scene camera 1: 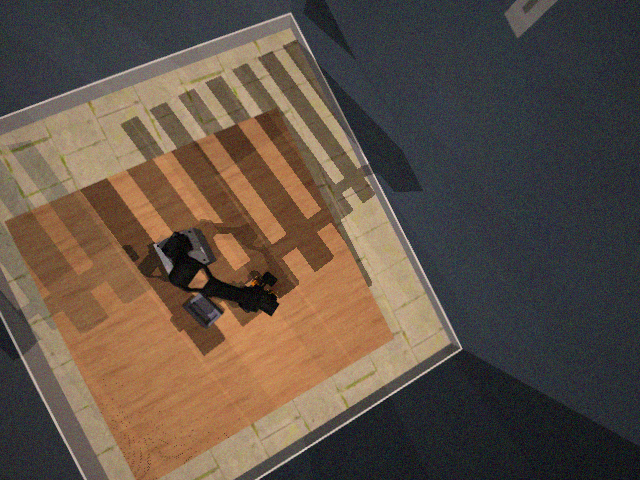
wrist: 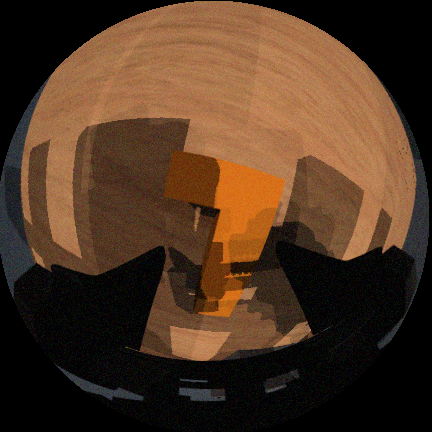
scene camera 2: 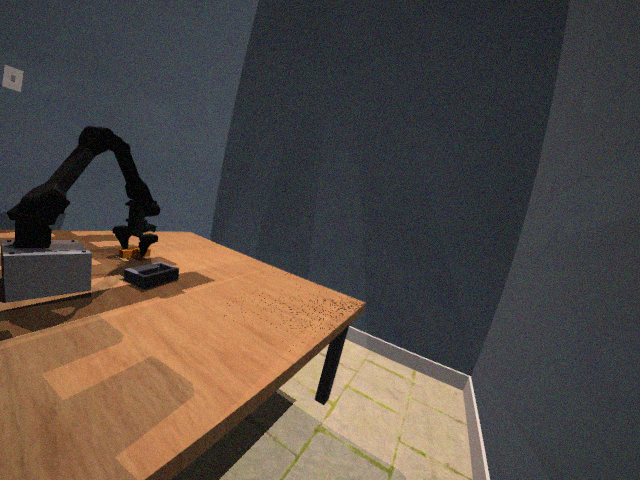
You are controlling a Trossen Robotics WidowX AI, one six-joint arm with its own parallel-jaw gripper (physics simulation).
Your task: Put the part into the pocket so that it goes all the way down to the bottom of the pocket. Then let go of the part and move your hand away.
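Where they show: gripper, fingertip midpoint: (wrist: 221, 249) (scene camera 2: 133, 254); arm's base, origin of the base link: (scene camera 1: 182, 245) (scene camera 2: 31, 245).
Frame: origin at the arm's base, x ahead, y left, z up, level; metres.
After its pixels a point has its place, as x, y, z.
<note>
The orange L-shaped part (scene camera 1: 254, 283) @[0.274, 0.185, -0.075] (scene camera 2: 127, 253) @[0.281, 0.174, -0.086] (wrist: 245, 200) @[0.354, 0.205, -0.075] lies flat on the table. My gripper (scene camera 1: 262, 291) @[0.313, 0.198, -0.098] (scene camera 2: 134, 253) @[0.313, 0.198, -0.098] (wrist: 221, 249) @[0.313, 0.198, -0.098] is open and low over the part, with one finger on each side of its long arm in the wrist view. Nothing is held between the fingers. In that view the short arm points left at the far end. The dark block with the pocket (scene camera 1: 212, 317) @[0.336, -0.051, -0.100] (scene camera 2: 155, 279) @[0.277, -0.117, -0.086] stands on the table, apart from the part; its pocket faces up. Scene camera 1 shows the part partly hidden by the gripper.
The grey base box (scene camera 1: 201, 245) @[0.029, 0.062, -0.014] (scene camera 2: 46, 273) @[0.022, -0.100, -0.043] carries the arm near the pocket block. The wooden table (scene camera 1: 289, 361) @[0.680, 0.177, -0.105] (scene camera 2: 232, 330) @[0.325, -0.456, -0.105] has bands of shadow across it. In scene camera 2, the table's near edge and corner lie right of the block.
</note>
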